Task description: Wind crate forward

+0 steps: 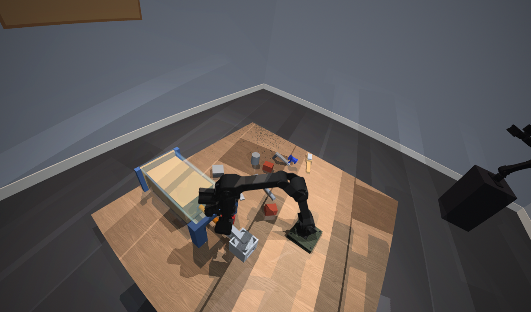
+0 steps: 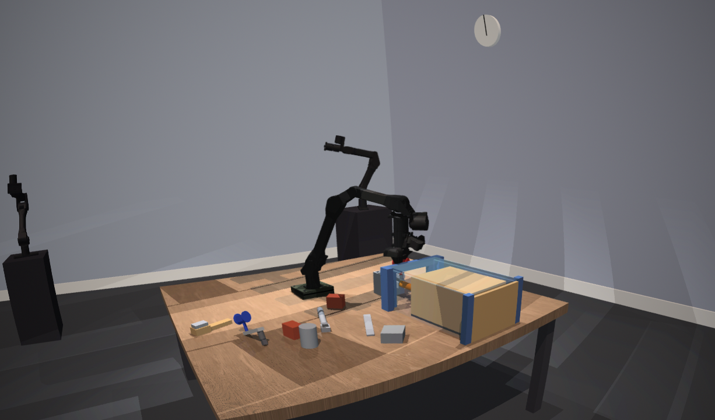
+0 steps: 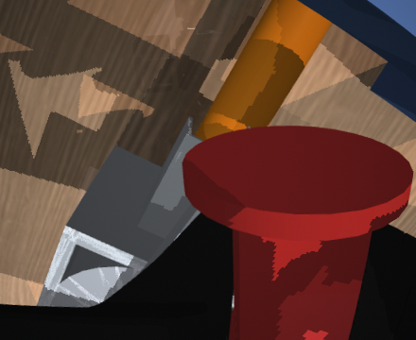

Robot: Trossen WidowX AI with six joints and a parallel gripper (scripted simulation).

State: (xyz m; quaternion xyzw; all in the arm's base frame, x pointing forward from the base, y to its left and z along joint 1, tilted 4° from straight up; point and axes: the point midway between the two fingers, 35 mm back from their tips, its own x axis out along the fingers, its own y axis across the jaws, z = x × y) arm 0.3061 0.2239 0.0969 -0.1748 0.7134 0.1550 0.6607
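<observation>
Now: gripper tip 40 mm past the winch handle, 10 mm to the right of it and 10 mm above it. Round my gripper tip: red knob (20 mm above); grey winch (120 mm behind, 10 mm to the left, 80 mm below); blue frame (60 mm ahead, 10 mm below).
</observation>
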